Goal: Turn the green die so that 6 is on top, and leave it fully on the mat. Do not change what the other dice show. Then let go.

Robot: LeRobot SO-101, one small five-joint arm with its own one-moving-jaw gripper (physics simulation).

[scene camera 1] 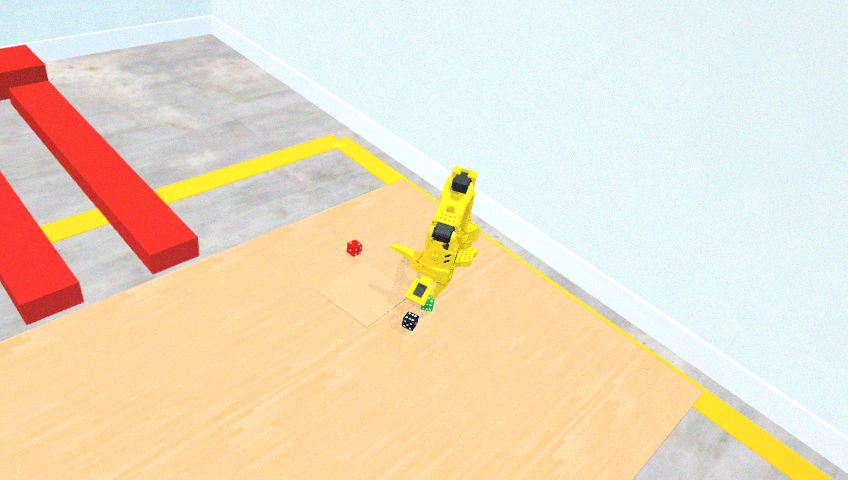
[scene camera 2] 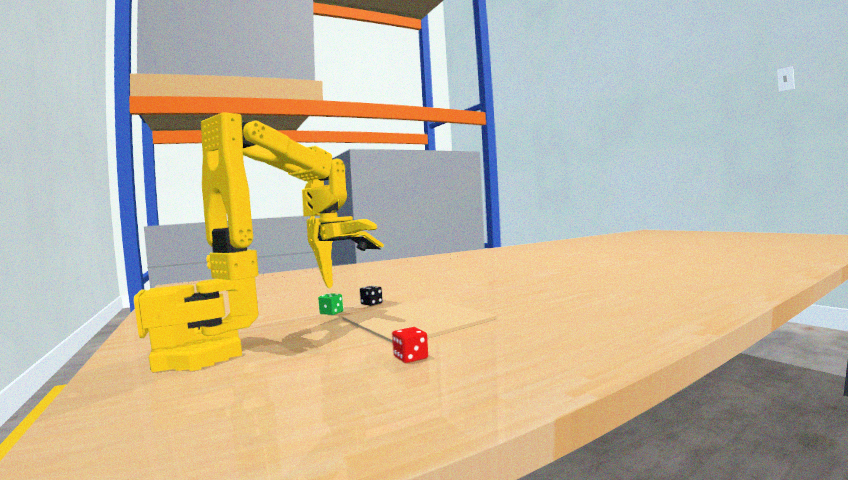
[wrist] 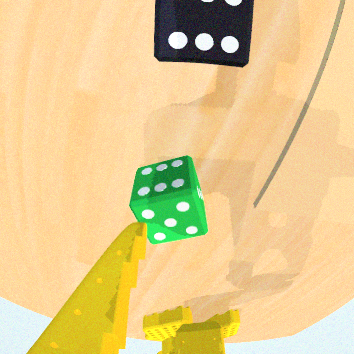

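Pixels of known places: hand at its tool point: (scene camera 1: 431, 297) (scene camera 2: 330, 284) (wrist: 145, 236); arm's base at its link origin: (scene camera 2: 216, 350) (wrist: 199, 315).
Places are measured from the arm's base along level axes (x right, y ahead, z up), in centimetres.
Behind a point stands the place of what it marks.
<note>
The green die (scene camera 1: 427, 305) {y 16.5, x -9.9, z 1.6 cm} (scene camera 2: 330, 303) {y 15.1, x -7.6, z 1.7 cm} (wrist: 170, 202) {y 16.4, x -9.4, z 2.5 cm} sits flat on the table, off the mat (scene camera 1: 351, 297) {y 26.9, x 1.9, z 0.4 cm} (scene camera 2: 440, 317) {y 25.5, x 3.8, z 0.4 cm} (wrist: 345, 60) {y 24.1, x -4.6, z 0.4 cm}, just outside a corner. Its top shows 5 and the side away from the arm's base shows 6. In scene camera 2 a side shows 1. My gripper (scene camera 1: 414, 271) (scene camera 2: 351, 255) is fully open and empty. The fixed jaw's tip is just above the green die and overlaps its lower left corner in the wrist view. The moving jaw is out of the wrist picture.
The black die (scene camera 1: 410, 321) {y 23.1, x -11.5, z 2.4 cm} (scene camera 2: 370, 295) {y 21.5, x -9.2, z 1.6 cm} (wrist: 202, 37) {y 21.6, x -10.5, z 2.5 cm}, 6 on top, stands close to the green die, farther from the arm's base. The red die (scene camera 1: 354, 248) {y 17.9, x 11.9, z 2.4 cm} (scene camera 2: 410, 344) {y 16.4, x 14.3, z 1.7 cm} stands off the mat on its other side. The arm's shadow falls partly across the mat.
</note>
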